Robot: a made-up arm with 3 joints.
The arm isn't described. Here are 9 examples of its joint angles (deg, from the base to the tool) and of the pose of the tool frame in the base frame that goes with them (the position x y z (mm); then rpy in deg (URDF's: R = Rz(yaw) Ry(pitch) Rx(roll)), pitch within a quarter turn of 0, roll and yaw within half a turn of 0).
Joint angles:
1: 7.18 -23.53 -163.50
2: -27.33 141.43 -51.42
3: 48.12 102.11 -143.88
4: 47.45 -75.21 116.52
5: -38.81 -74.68 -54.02
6: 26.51 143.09 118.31
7: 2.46 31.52 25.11
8: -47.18 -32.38 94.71
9: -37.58 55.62 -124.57
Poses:
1: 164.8 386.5 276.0 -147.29 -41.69 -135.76
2: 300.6 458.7 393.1 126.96 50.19 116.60
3: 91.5 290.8 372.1 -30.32 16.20 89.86
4: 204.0 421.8 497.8 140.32 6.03 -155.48
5: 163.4 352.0 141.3 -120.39 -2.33 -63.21
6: 267.9 214.1 394.4 -43.14 70.37 144.80
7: 391.9 300.4 382.5 162.93 -21.74 99.35
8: 298.4 474.8 237.8 31.61 -71.20 -60.68
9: 181.6 250.1 329.1 78.79 -55.11 66.20
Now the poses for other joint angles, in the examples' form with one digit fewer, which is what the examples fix.
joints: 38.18 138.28 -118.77
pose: 94 381 420 -5.6 38.0 60.5
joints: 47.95 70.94 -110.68
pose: 77 282 408 -5.7 -11.9 99.7
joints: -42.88 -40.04 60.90
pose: 344 422 200 -24.3 -67.3 -38.1
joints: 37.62 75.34 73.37
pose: 353 305 427 -171.8 38.2 93.4
